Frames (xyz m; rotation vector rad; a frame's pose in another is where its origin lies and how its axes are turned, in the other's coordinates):
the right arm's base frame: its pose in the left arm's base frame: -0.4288 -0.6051 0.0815 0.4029 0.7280 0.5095
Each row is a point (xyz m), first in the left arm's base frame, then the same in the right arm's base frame.
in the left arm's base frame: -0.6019 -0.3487 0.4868
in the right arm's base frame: -0.1764 0.4659 0.1086
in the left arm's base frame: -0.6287 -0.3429 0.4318
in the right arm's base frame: -0.1614 0.4503 0.0511
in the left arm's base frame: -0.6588 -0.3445 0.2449
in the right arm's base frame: -0.0837 0.3620 -0.0972
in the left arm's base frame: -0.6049 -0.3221 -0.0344
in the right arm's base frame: 0.1094 0.2207 -0.2527
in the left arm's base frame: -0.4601 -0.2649 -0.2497
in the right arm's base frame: 0.3465 0.1133 -0.3058
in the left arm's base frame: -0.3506 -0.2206 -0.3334
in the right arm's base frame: 0.4851 0.0735 -0.2922
